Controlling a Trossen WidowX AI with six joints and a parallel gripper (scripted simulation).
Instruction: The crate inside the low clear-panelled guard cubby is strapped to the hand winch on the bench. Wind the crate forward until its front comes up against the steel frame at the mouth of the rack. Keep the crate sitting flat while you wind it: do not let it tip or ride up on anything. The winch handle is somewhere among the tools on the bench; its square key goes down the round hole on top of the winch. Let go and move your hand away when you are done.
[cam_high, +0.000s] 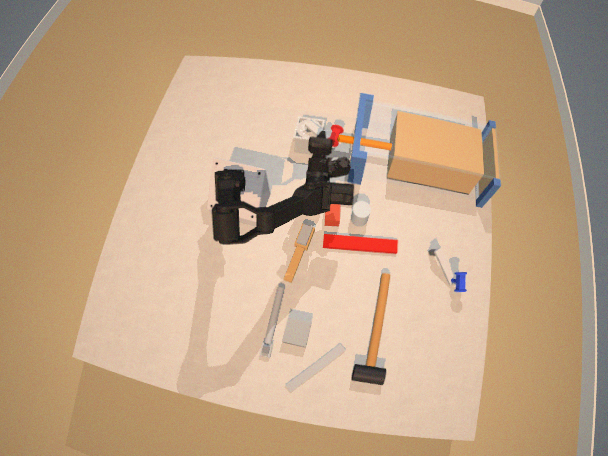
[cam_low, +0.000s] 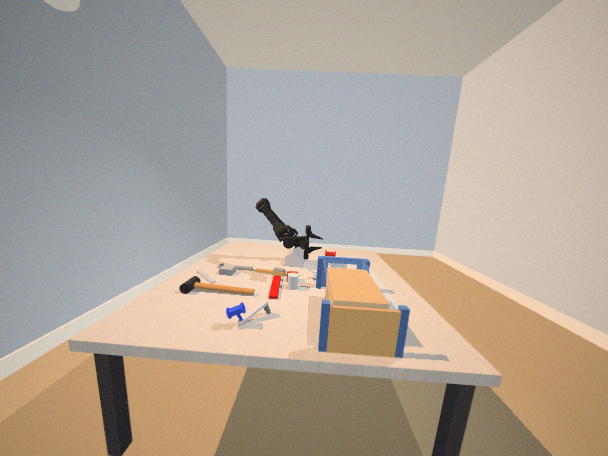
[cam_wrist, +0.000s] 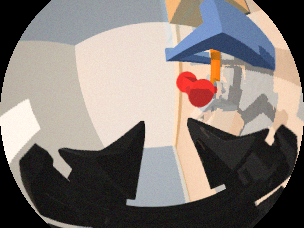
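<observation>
The red knob lies 7 cm below my gripper tip, 5 cm to the left of it and 3 cm ahead of it. From my gripper tip the other things lie so: winch: 17 cm below, 10 cm to the left, 7 cm behind; then blue frame: 10 cm to the left, 10 cm below, 10 cm ahead; then brush: 28 cm to the right, 19 cm below, 3 cm behind.
</observation>
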